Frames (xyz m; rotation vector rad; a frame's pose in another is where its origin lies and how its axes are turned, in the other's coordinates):
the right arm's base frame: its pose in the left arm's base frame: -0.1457 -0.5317 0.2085 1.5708 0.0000 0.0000
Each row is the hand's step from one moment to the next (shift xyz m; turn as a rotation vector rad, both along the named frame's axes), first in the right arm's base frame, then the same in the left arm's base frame.
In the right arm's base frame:
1: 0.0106 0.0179 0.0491 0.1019 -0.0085 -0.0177
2: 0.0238 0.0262 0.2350 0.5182 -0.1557 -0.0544
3: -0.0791 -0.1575 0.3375 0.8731 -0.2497 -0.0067
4: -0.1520 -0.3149 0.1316 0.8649 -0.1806 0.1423
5: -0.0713 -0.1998 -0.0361 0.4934 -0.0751 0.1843
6: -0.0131 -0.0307 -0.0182 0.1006 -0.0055 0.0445
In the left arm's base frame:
1: 0.0106 -0.0491 0.0179 0.1019 0.0177 -0.0085
2: 0.0238 -0.2350 0.0262 0.5182 0.0544 -0.1557
3: -0.0791 -0.3375 -0.1575 0.8731 0.0067 -0.2497
4: -0.1520 -0.1316 -0.3149 0.8649 -0.1423 -0.1806
5: -0.0713 0.0361 -0.1998 0.4934 -0.1843 -0.0751
6: -0.0131 0.0182 -0.0307 0.1006 -0.0445 -0.0055

